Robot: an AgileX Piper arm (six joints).
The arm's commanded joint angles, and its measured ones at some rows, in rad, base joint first. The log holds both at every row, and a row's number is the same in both.
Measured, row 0: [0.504 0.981 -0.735 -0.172 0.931 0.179]
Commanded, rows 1 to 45: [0.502 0.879 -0.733 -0.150 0.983 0.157]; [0.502 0.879 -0.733 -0.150 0.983 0.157]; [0.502 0.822 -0.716 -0.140 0.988 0.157]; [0.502 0.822 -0.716 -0.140 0.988 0.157]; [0.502 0.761 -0.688 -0.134 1.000 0.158]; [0.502 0.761 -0.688 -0.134 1.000 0.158]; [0.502 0.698 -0.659 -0.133 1.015 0.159]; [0.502 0.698 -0.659 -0.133 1.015 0.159]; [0.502 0.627 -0.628 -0.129 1.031 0.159]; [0.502 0.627 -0.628 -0.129 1.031 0.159]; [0.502 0.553 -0.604 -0.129 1.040 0.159]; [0.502 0.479 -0.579 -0.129 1.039 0.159]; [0.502 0.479 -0.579 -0.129 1.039 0.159]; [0.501 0.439 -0.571 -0.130 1.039 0.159]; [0.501 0.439 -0.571 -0.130 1.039 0.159]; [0.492 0.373 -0.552 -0.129 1.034 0.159]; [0.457 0.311 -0.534 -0.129 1.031 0.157]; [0.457 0.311 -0.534 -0.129 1.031 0.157]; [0.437 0.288 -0.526 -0.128 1.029 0.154]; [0.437 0.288 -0.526 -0.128 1.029 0.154]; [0.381 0.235 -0.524 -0.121 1.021 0.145]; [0.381 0.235 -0.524 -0.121 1.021 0.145]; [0.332 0.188 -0.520 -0.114 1.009 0.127]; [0.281 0.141 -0.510 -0.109 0.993 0.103]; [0.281 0.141 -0.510 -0.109 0.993 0.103]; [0.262 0.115 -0.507 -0.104 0.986 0.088]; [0.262 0.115 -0.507 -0.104 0.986 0.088]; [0.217 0.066 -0.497 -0.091 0.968 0.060]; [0.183 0.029 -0.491 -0.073 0.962 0.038]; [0.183 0.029 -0.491 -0.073 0.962 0.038]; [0.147 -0.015 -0.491 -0.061 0.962 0.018]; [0.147 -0.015 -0.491 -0.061 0.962 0.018]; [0.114 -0.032 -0.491 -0.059 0.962 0.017]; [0.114 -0.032 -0.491 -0.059 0.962 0.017]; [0.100 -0.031 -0.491 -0.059 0.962 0.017]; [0.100 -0.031 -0.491 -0.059 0.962 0.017]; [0.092 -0.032 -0.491 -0.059 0.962 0.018]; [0.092 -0.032 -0.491 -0.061 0.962 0.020]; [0.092 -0.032 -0.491 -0.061 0.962 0.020]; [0.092 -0.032 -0.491 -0.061 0.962 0.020]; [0.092 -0.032 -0.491 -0.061 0.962 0.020]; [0.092 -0.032 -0.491 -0.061 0.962 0.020]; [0.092 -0.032 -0.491 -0.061 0.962 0.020]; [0.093 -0.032 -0.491 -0.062 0.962 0.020]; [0.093 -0.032 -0.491 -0.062 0.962 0.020]
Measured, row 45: [0.097 -0.004 -0.492 -0.066 0.972 0.030]
